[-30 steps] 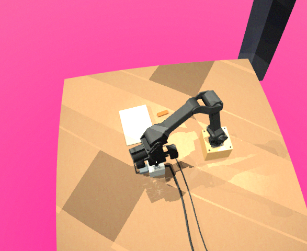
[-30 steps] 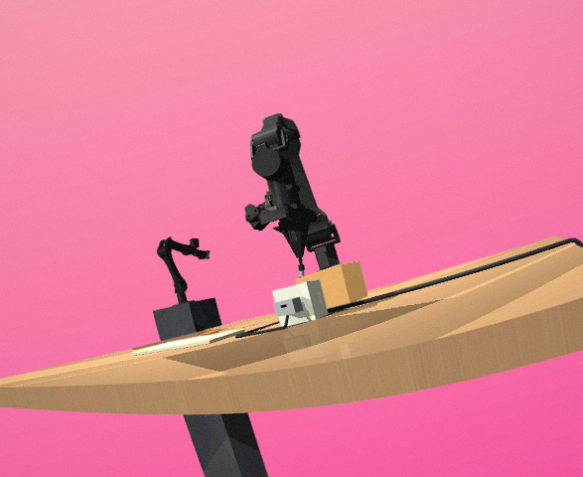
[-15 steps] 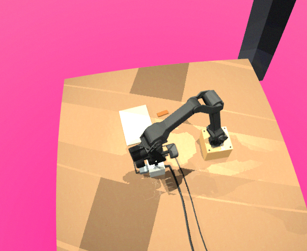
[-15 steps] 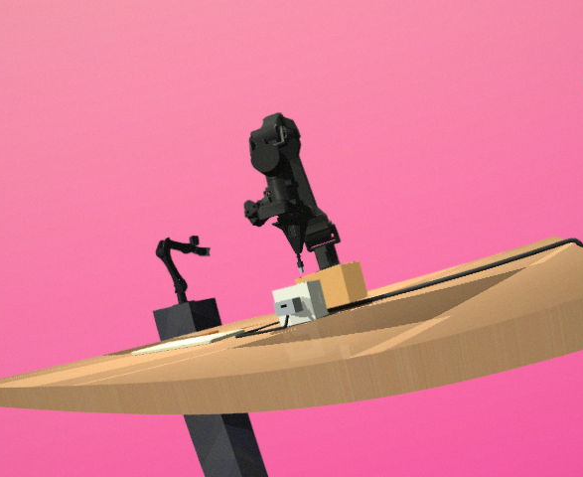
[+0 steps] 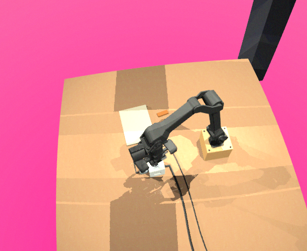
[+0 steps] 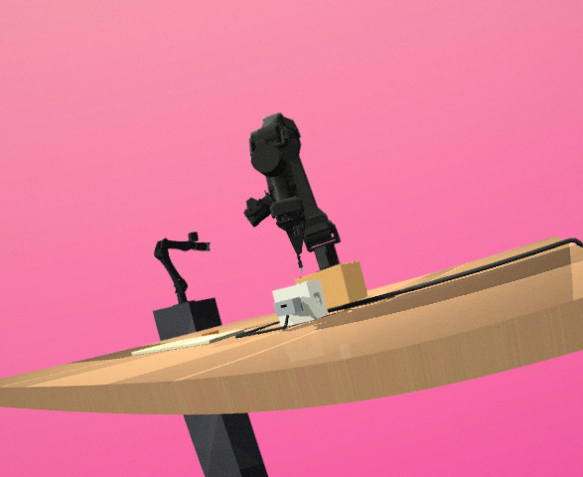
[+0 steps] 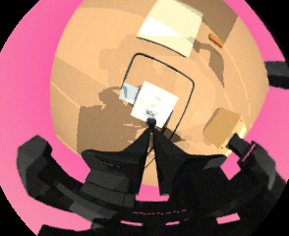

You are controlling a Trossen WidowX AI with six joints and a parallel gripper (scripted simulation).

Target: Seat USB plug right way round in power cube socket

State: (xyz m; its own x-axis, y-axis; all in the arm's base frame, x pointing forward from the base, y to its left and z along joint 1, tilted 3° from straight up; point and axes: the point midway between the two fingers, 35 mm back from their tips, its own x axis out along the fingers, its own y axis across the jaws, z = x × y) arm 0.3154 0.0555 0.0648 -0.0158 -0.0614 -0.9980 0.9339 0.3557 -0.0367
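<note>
Right now the usb plug is 20 mm below my gripper tip. The rest, counted from my gripper tip: white sheet 40 mm ahead, 300 mm to the right, 130 mm below; then orange block 110 mm behind, 340 mm to the right, 130 mm below.
</note>
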